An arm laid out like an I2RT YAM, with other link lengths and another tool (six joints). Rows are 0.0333 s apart.
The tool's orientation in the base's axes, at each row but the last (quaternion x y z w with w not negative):
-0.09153, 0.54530, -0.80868, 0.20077
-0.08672, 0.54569, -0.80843, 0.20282
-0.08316, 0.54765, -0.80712, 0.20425
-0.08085, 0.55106, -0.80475, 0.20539
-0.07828, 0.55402, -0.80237, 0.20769
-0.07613, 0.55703, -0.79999, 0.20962
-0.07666, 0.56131, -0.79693, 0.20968
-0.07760, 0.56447, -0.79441, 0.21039
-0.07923, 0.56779, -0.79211, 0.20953
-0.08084, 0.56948, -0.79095, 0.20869
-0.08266, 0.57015, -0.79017, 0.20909
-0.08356, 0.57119, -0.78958, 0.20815
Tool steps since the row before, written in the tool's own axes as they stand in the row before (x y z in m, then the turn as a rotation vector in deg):
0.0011, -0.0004, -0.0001, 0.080, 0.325, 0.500
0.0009, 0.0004, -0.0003, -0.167, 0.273, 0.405
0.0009, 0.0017, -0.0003, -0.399, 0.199, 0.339
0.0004, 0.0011, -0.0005, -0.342, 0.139, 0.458
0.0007, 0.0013, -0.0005, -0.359, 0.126, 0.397
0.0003, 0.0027, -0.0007, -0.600, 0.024, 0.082
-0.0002, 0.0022, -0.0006, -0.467, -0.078, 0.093
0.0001, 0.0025, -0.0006, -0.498, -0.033, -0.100
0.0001, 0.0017, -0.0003, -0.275, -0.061, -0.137
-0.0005, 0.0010, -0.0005, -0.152, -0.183, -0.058
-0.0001, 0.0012, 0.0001, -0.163, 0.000, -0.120
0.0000, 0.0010, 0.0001, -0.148, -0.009, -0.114
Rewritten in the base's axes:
-0.0011, -0.0003, 0.0003, 0.184, -0.562, -0.110
-0.0008, -0.0003, -0.0006, 0.361, -0.360, -0.079
-0.0005, -0.0007, -0.0018, 0.529, -0.183, -0.016
-0.0003, -0.0001, -0.0012, 0.506, -0.290, 0.079
-0.0005, -0.0003, -0.0015, 0.496, -0.227, 0.070
0.0002, -0.0003, -0.0028, 0.575, 0.175, 0.075
0.0005, 0.0000, -0.0022, 0.434, 0.138, 0.158
0.0003, -0.0002, -0.0025, 0.404, 0.306, 0.052
0.0002, -0.0002, -0.0017, 0.183, 0.251, 0.041
0.0005, 0.0004, -0.0010, 0.072, 0.163, 0.168
0.0004, -0.0004, -0.0011, 0.102, 0.173, -0.023
0.0003, -0.0003, -0.0009, 0.089, 0.164, -0.014

